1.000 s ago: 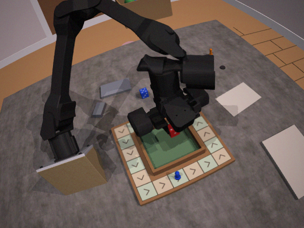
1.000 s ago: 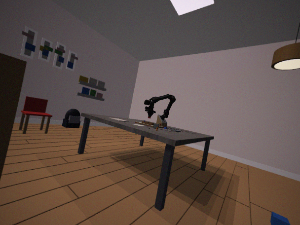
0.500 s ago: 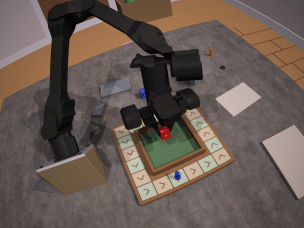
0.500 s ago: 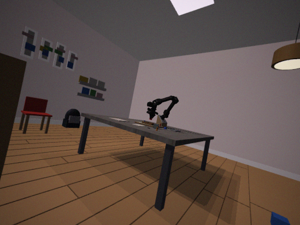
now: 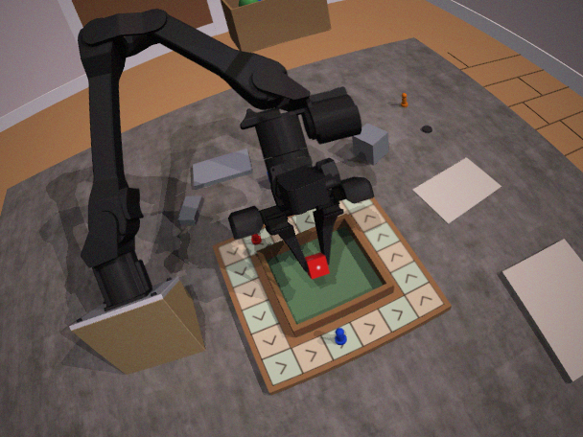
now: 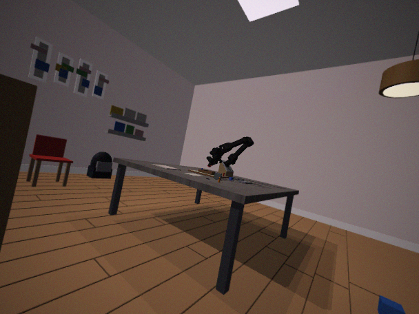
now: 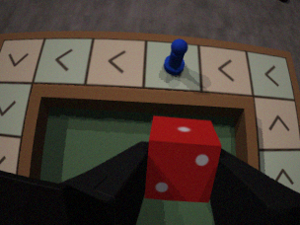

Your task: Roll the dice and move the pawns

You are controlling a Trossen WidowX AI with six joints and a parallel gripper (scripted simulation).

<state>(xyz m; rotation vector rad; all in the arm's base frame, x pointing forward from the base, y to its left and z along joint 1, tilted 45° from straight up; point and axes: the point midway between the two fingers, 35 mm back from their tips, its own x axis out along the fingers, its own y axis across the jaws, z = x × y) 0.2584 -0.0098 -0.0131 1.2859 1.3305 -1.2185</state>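
Now: gripper tip 30 mm short of the die, 260 mm to the right of it and 70 mm above it. From my gripper tip the other things lie so: blue pawn 10 mm behind, 80 mm to the right, 50 mm below; green tray 20 mm ahead, 30 mm to the left, 70 mm below; red pawn 50 mm behind, 140 mm to the left, 50 mm below.
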